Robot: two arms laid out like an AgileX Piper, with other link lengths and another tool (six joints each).
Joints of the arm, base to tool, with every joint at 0 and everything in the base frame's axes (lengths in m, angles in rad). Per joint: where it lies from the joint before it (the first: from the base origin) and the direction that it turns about. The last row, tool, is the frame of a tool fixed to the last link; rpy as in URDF.
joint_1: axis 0 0 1 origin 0.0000 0.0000 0.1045
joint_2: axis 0 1 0 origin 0.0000 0.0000 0.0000
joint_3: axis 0 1 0 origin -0.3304 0.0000 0.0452
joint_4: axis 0.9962 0 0.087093 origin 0.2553 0.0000 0.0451
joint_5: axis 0 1 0 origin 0.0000 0.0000 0.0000
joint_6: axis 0.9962 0 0.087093 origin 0.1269 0.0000 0.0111
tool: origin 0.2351 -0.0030 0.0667 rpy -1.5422 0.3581 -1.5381
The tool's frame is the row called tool.
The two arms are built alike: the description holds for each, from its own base.
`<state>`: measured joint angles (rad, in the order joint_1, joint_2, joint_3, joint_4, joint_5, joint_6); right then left.
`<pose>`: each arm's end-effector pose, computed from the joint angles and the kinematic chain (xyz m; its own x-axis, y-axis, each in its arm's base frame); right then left.
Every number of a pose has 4 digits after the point.
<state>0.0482 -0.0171 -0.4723 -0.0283 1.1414 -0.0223 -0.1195 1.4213 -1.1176 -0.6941 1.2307 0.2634</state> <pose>0.2082 -0.0009 0.1463 -0.1458 -0.9553 -0.2570 -0.5683 0.2936 -0.7687 0.3305 -0.2650 0.1297 -0.5437 -0.6888 0.4795 -0.8382 0.4163 -0.3523</pose>
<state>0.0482 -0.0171 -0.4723 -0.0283 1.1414 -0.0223 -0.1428 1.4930 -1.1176 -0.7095 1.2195 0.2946</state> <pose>0.2082 -0.0009 0.1463 -0.1458 -0.9553 -0.2570 -0.5683 0.2936 -0.7687 0.3292 -0.2770 0.1083 -0.5465 -0.6675 0.5058 -0.8373 0.4463 -0.3158</pose>
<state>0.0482 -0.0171 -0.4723 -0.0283 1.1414 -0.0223 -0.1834 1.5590 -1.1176 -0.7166 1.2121 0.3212</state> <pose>0.2082 -0.0009 0.1463 -0.1458 -0.9553 -0.2570 -0.5683 0.2936 -0.7687 0.3198 -0.2924 0.0865 -0.5595 -0.6398 0.5269 -0.8247 0.4931 -0.2770</pose>
